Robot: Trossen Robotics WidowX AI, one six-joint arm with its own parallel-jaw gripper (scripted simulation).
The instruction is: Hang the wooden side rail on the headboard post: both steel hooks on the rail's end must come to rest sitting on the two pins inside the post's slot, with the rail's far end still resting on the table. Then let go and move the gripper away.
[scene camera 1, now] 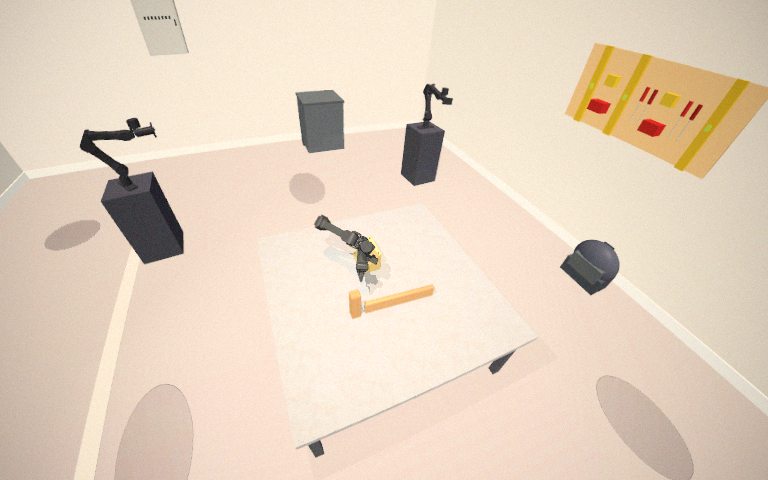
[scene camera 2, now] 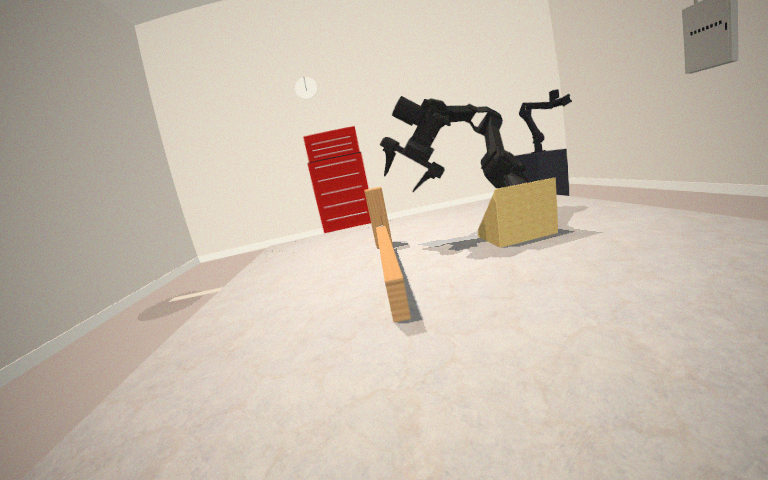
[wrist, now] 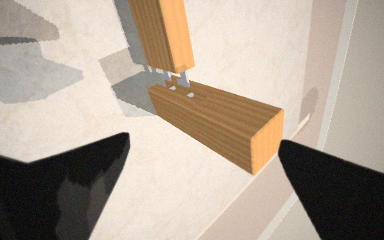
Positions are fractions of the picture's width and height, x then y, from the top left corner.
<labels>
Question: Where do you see a headboard post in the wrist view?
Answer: At 0.64, 0.55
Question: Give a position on a wooden side rail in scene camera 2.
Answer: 0.51, 0.59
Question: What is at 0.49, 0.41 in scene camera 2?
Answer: A headboard post.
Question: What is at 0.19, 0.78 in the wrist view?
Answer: My gripper.
</labels>
